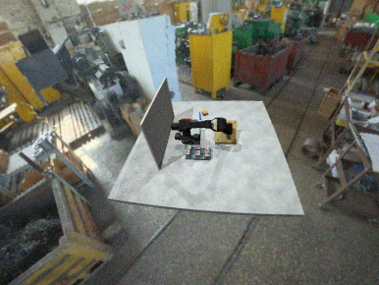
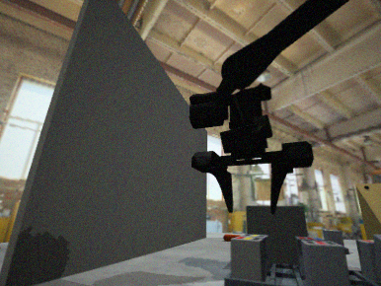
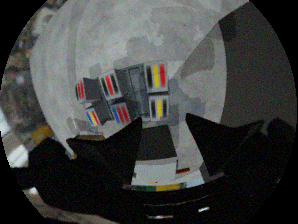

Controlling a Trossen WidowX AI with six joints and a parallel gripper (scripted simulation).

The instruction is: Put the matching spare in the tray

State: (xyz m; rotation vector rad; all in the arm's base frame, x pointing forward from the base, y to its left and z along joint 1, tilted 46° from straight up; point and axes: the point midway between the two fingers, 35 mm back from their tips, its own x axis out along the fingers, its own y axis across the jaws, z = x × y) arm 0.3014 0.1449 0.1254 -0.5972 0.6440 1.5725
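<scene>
The spare block lies 40 mm below my gripper tip. The rest, counted from my gripper tip: mounted unit (150 mm to the right, 30 mm below, 20 mm behind); upright panel (230 mm ahead, 140 mm above, 130 mm to the right).
</scene>
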